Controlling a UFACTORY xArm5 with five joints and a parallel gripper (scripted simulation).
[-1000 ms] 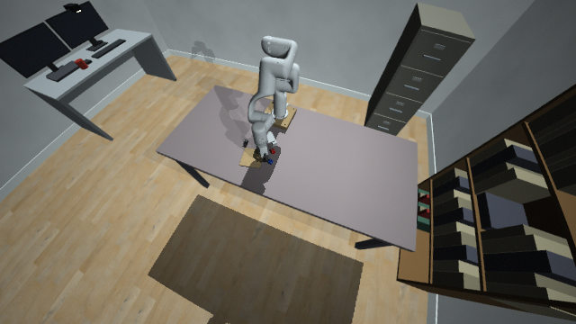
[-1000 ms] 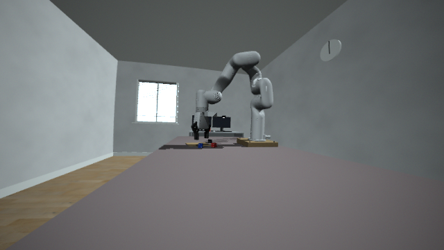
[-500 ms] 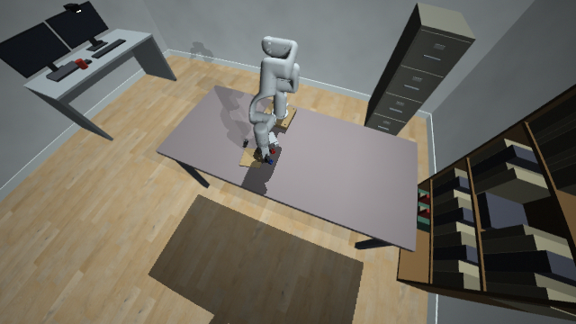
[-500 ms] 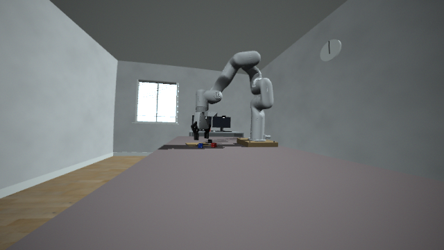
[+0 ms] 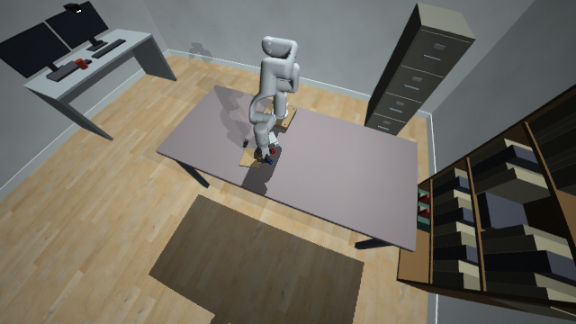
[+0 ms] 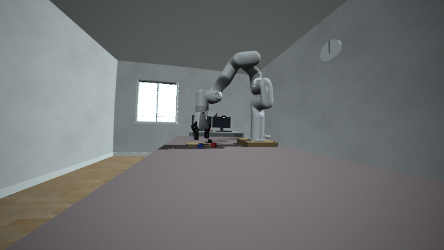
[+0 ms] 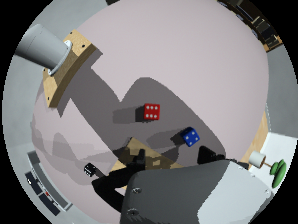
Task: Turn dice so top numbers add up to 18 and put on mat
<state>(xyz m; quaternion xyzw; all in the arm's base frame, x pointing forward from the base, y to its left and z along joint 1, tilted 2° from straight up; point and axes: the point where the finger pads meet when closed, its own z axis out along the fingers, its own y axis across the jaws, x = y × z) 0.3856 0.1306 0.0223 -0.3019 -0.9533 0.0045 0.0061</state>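
Now: hand 40 mm to the right of the blue die and 40 mm above it. From my hand the other things lie so: tan mat (90 mm to the right, 50 mm below, 30 mm ahead); then black die (200 mm to the right, 40 mm below, 40 mm behind); then red die (80 mm behind, 40 mm below, 10 mm to the left).
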